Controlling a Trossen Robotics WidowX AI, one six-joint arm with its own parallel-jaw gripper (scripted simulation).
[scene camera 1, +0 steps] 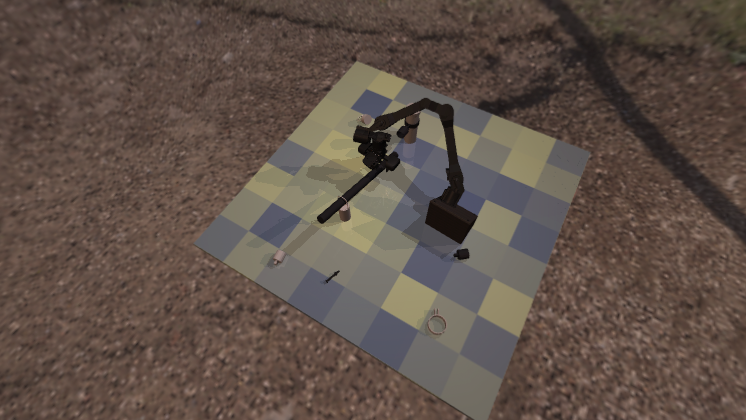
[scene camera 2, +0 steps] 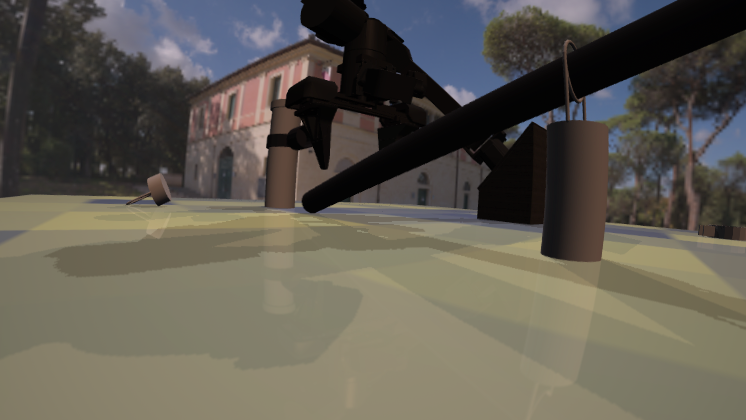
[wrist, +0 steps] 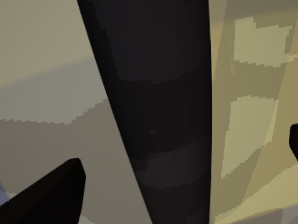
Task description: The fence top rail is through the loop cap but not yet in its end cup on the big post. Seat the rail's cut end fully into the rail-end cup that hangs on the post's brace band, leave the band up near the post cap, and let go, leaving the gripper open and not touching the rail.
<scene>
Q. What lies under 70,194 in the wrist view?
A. My gripper.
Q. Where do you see a post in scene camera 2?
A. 282,162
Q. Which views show the top rail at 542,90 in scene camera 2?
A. Scene camera 1, scene camera 2 and the wrist view: all of them.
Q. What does my gripper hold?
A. Nothing.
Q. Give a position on a top rail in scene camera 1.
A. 372,174
</scene>
